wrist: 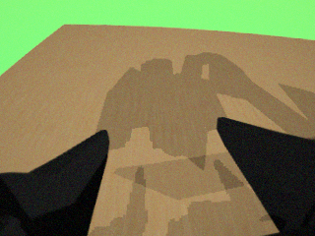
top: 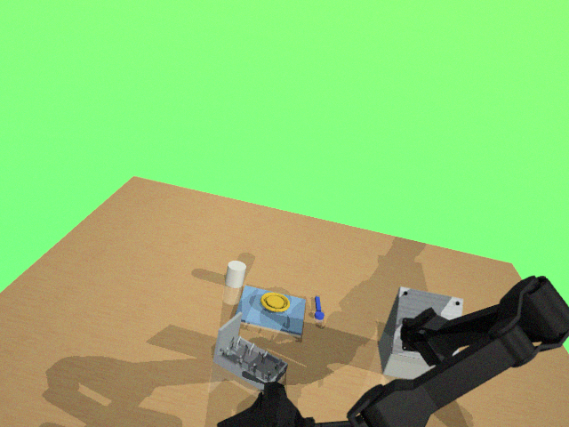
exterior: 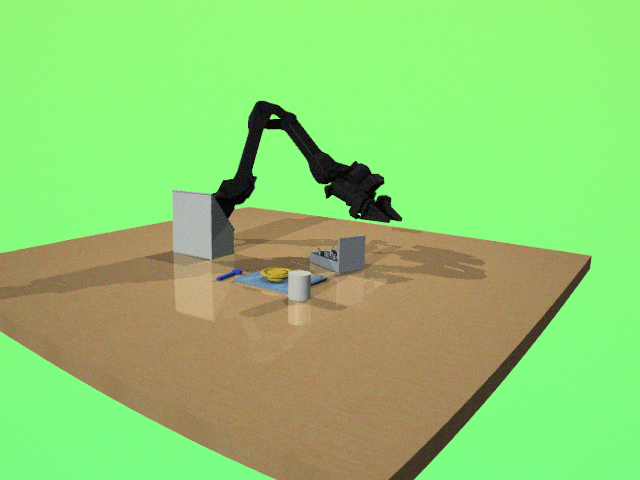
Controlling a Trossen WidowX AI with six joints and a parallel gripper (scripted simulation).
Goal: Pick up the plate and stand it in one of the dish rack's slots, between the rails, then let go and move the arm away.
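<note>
Right now my gripper tip is 10 cm past the yellow plate, 45 cm to the left of it and 6 cm above it. From my gripper tip the other things lie so: small blue spoon: 21 cm behind, 47 cm to the right, 7 cm below; then light blue mat: 9 cm behind, 45 cm to the right, 7 cm below; then grey dish rack: 5 cm behind, 26 cm to the right, 5 cm below.
</note>
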